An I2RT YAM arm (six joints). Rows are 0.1 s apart.
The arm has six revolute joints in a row. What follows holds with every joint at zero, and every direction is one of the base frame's.
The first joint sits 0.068 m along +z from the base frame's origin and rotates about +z.
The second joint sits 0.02 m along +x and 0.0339 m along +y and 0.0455 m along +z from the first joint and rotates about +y.
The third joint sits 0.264 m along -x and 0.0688 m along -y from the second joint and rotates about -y.
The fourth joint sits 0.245 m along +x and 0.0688 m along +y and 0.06 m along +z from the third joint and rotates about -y.
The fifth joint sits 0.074 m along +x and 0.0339 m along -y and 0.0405 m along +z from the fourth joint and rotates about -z.
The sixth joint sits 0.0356 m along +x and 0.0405 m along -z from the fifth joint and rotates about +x.
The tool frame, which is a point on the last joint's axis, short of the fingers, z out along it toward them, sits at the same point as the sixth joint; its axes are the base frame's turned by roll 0, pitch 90 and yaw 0 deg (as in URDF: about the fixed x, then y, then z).
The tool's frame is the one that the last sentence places.
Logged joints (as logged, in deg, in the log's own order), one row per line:
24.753, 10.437, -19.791, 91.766, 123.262, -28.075
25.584, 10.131, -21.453, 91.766, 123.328, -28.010
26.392, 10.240, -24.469, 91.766, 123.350, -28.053
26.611, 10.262, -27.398, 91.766, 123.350, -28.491
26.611, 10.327, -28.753, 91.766, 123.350, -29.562
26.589, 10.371, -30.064, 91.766, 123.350, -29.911
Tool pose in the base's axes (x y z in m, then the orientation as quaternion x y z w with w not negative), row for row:
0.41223, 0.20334, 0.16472, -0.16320, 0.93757, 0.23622, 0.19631
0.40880, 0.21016, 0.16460, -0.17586, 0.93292, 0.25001, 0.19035
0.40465, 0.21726, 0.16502, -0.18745, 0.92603, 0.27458, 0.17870
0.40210, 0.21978, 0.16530, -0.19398, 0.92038, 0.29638, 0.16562
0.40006, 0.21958, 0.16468, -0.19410, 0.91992, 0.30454, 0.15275
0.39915, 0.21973, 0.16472, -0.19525, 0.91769, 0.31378, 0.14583
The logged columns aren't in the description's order. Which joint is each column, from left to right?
Columns, left to right: joint 1, joint 6, joint 5, joint 3, joint 2, joint 4.
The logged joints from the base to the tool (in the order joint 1, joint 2, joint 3, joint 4, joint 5, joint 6), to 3 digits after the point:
24.753, 123.262, 91.766, -28.075, -19.791, 10.437
25.584, 123.328, 91.766, -28.010, -21.453, 10.131
26.392, 123.350, 91.766, -28.053, -24.469, 10.240
26.611, 123.350, 91.766, -28.491, -27.398, 10.262
26.611, 123.350, 91.766, -29.562, -28.753, 10.327
26.589, 123.350, 91.766, -29.911, -30.064, 10.371

